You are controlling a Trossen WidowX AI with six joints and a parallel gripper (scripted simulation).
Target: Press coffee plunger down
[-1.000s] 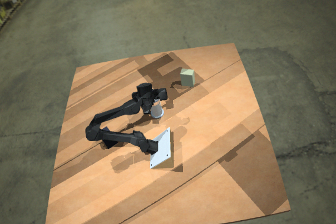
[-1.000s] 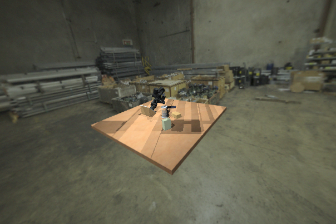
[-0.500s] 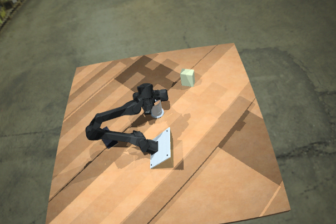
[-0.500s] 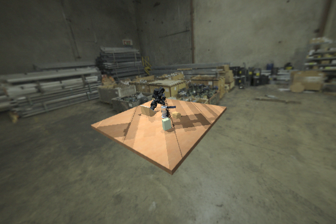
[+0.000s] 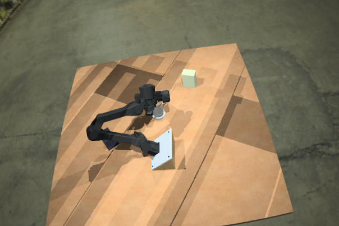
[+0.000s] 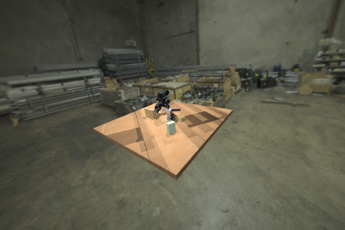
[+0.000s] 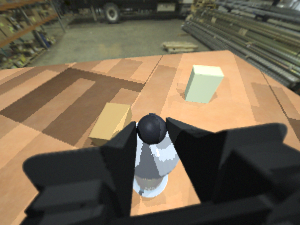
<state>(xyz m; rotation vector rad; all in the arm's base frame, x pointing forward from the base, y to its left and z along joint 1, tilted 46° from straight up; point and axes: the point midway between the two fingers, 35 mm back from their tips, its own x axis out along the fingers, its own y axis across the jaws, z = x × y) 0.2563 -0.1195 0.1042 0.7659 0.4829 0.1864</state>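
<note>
Now: gripper tip 9 cm above the coffee press. From my gripper tip the other things lie so: tan block (11 cm ahead, 8 cm to the left, 16 cm below).
</note>
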